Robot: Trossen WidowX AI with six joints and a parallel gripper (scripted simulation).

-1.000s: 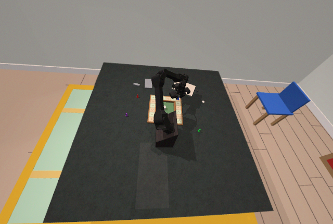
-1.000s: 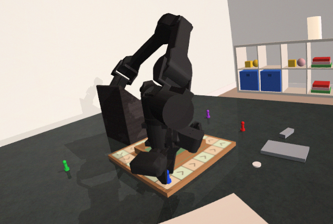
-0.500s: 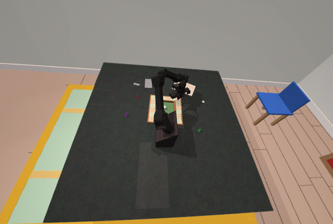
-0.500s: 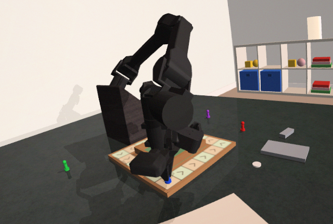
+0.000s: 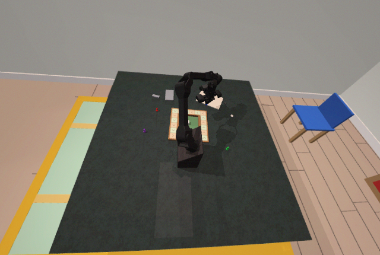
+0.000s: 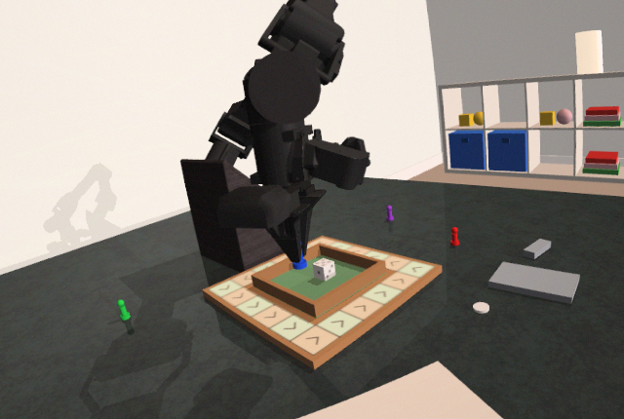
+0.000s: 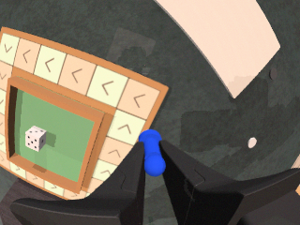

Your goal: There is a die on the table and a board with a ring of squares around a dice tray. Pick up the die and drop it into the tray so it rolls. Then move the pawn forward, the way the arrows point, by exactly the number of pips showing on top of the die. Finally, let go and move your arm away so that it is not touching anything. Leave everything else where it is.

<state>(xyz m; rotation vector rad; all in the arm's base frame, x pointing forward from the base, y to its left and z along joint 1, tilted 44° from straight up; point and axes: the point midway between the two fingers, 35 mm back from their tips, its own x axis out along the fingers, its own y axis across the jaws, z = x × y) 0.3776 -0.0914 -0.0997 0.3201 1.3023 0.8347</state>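
My gripper tip is now 100 mm past the white die, 140 mm to the right of it and 100 mm above it. Also, from my gripper tip: dice tray: 100 mm behind, 130 mm to the left, 120 mm below; then blue pawn: 10 mm above; then cream sheet: 160 mm ahead, 80 mm to the right, 120 mm below.
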